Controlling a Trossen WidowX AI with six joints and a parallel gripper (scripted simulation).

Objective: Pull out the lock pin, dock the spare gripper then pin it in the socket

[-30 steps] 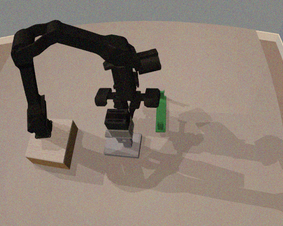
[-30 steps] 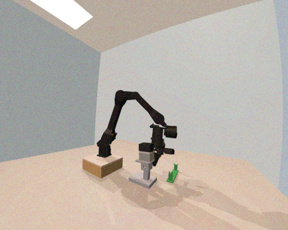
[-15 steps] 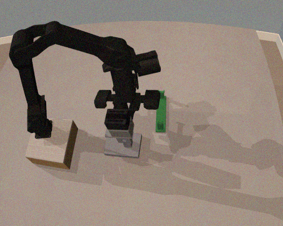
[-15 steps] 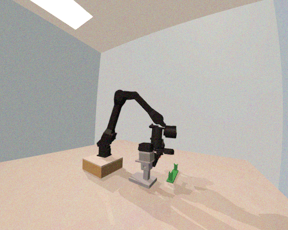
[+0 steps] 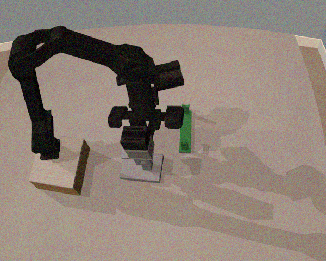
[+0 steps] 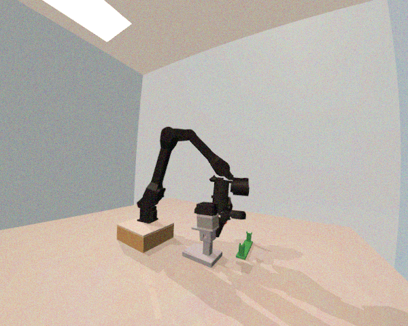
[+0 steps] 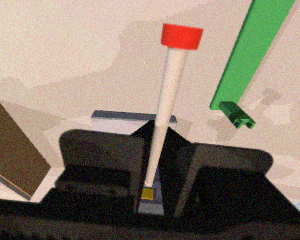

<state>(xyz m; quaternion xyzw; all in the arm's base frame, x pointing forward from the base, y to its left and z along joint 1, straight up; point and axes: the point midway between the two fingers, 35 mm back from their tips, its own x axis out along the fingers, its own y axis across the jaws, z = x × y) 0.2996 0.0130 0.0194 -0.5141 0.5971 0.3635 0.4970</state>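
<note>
Now: the grey mount 3 cm behind my gripper tip and 6 cm to the right of it. Round my gripper tip: green pin holder (10 cm ahead, 5 cm to the left, 2 cm below); spare gripper (2 cm behind, 6 cm to the right, 8 cm above).
</note>
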